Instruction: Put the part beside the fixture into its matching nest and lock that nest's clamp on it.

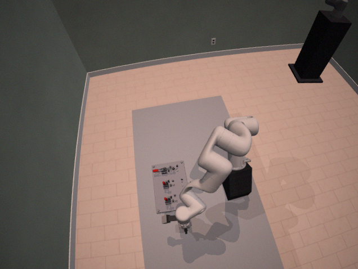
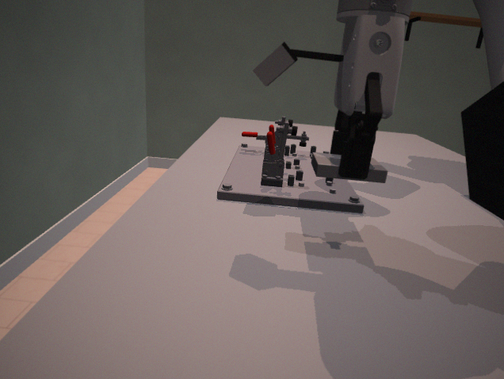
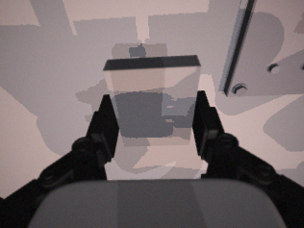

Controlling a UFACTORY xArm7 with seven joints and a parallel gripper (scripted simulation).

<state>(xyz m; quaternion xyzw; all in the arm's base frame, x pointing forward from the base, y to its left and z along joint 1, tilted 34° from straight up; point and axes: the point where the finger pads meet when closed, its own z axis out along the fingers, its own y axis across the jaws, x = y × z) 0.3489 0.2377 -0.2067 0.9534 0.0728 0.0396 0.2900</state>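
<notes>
My hand is 10 mm above the grey part. From my hand the other things lie so: fixture plate (260 mm to the right, 100 mm below, 90 mm ahead).
</notes>
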